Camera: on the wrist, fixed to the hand. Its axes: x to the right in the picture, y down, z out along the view.
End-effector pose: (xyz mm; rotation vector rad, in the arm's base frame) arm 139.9 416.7 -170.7 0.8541 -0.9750 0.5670
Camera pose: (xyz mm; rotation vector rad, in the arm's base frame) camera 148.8 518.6 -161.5 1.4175 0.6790 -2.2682
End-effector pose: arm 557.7 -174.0 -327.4 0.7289 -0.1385 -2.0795
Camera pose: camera 636.3 -204.0 -386.3 0.1783 -0.4227 1.0927
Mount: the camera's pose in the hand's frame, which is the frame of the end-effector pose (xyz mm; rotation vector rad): 16.8 53.4 -86.1 0.0320 -0.5549 -3.0436
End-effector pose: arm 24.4 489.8 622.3 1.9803 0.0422 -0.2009
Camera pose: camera 58.0 545.5 701.8 0.0215 -2.1671 2.0599
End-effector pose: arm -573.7 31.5 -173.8 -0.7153 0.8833 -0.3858
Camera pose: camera -632.3 24.7 -257.8 1.3177 1.4079 2.2716
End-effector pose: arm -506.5 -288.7 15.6 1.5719 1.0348 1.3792
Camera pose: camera -586.6 -288.4 79.8 -0.6573 1.2787 -1.1289
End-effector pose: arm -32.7 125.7 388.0 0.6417 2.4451 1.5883
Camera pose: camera -64.0 79.7 474.3 -1.5836 0.5001 -0.2502
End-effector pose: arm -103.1 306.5 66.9 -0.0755 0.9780 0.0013
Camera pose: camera -166.9 353.6 1.7 -1.3357 -0.5379 -2.5503
